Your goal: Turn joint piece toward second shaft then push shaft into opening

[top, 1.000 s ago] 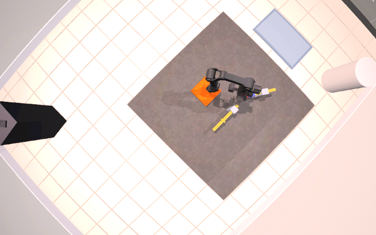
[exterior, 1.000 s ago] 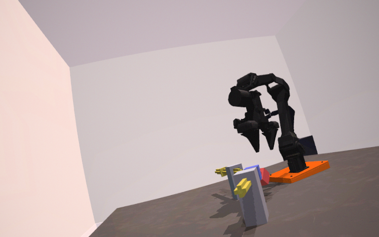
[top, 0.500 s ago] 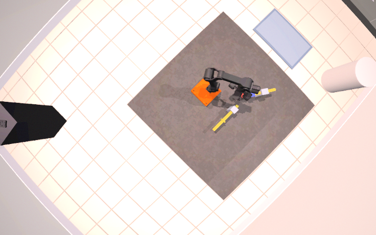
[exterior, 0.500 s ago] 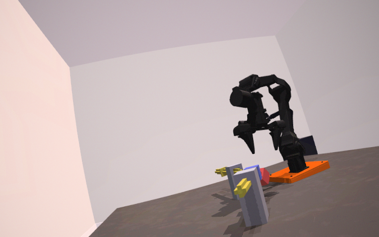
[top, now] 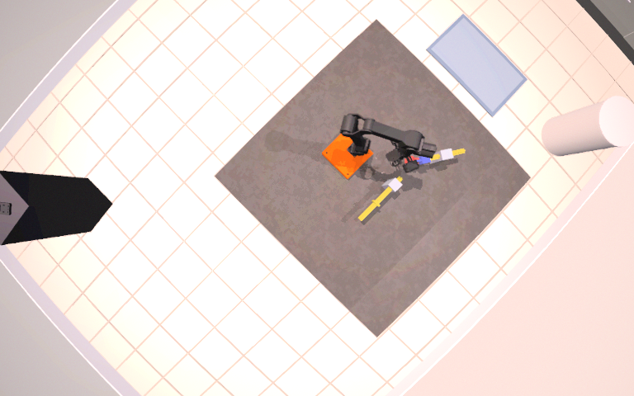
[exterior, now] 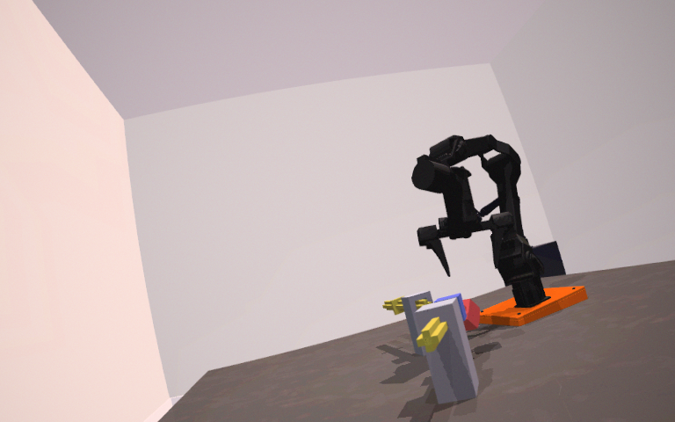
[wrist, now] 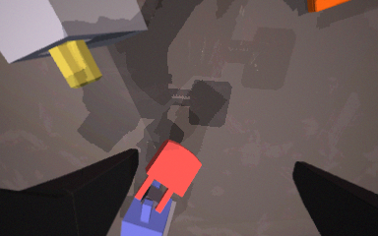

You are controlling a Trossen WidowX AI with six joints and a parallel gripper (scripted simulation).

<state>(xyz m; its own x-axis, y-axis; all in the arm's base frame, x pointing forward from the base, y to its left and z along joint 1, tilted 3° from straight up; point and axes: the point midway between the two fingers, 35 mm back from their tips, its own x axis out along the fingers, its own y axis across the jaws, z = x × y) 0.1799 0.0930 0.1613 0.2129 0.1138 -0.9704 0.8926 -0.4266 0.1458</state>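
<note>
Now: gripper tip 70 mm short of the red joint piece, 60 mm above it and 40 mm to the right of it.
</note>
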